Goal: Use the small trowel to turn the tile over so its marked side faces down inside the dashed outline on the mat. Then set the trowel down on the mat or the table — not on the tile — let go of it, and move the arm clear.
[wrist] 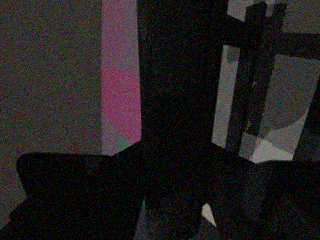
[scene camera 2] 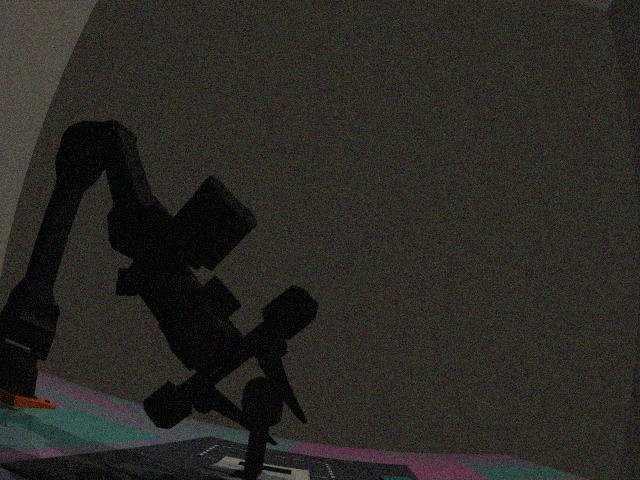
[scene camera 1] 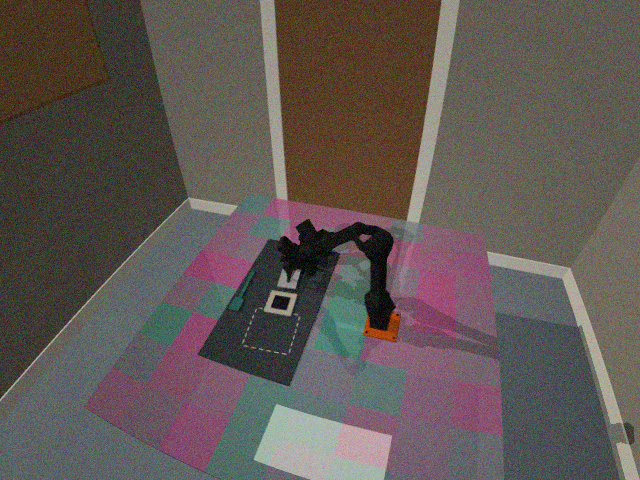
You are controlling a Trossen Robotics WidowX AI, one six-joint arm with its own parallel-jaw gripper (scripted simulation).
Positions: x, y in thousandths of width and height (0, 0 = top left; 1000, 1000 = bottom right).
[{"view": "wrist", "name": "my gripper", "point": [545, 590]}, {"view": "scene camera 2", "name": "my gripper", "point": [454, 905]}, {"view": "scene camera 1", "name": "my gripper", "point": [443, 549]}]
